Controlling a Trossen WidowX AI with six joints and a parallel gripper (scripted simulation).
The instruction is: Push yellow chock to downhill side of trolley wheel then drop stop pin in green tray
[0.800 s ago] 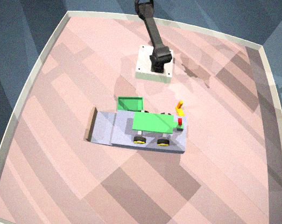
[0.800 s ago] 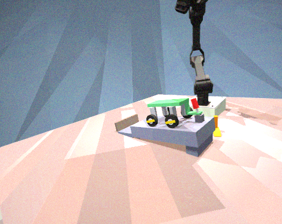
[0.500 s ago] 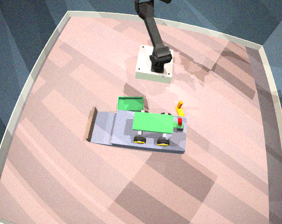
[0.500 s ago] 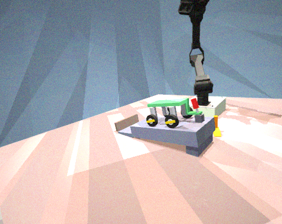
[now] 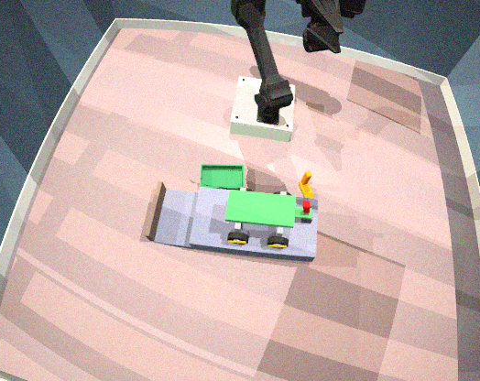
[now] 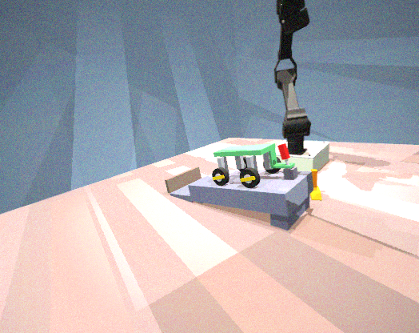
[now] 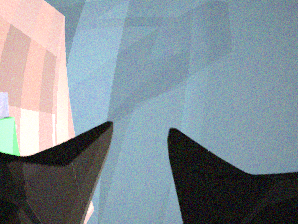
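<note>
Now: the chock 500 mm below my gripper tip, 80 mm to the left of it and 20 mm behind it. The rest, counted from my gripper tip: trolley 400 mm below, 120 mm ahead, 50 mm to the right; then red-headed stop pin 390 mm below, 100 mm ahead, 50 mm to the left; then pale blue ramp 470 mm below, 120 mm ahead, 60 mm to the right.
</note>
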